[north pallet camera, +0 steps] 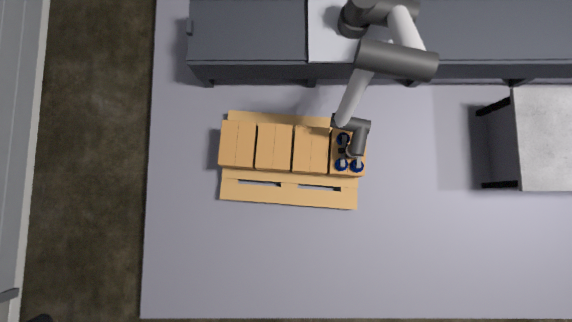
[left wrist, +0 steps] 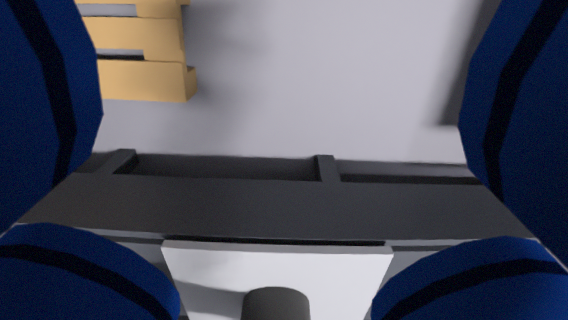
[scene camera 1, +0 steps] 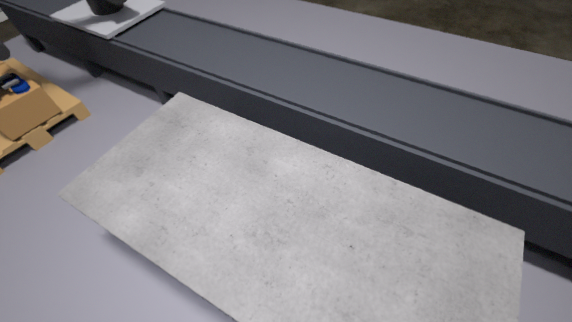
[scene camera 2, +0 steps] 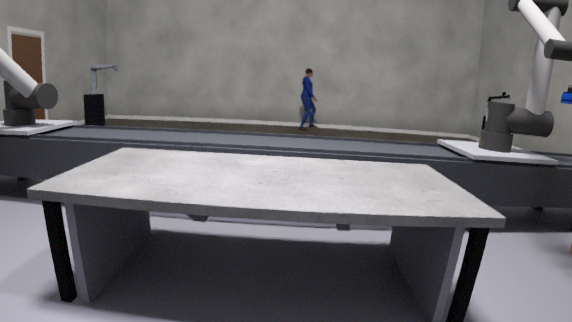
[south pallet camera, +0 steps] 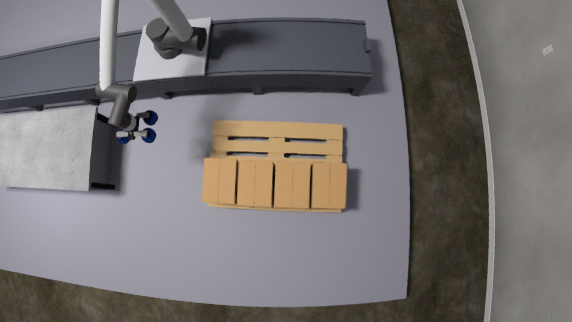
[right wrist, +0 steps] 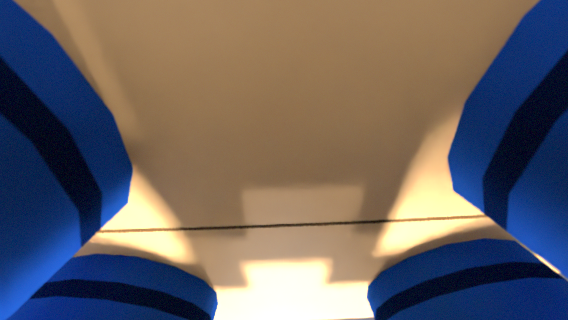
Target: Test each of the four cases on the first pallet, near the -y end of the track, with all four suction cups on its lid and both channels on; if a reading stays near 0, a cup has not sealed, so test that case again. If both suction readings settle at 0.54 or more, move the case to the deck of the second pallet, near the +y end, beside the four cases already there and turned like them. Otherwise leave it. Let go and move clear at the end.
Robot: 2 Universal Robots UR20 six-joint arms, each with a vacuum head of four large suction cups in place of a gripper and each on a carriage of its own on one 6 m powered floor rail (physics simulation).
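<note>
Four tan cases stand side by side on the pallet in the north pallet view: three cases stand free. My right gripper sits on the lid of the right-end case; its blue cups look pressed and shut on it, and the case rests on the pallet. In the south pallet view, cases line the lower side of the pallet. My left gripper is open and empty, left of that pallet.
The dark rail runs behind both pallets. A grey table stands between them. A person in blue is beyond the rail. Bare pallet boards lie between the south cases and the rail.
</note>
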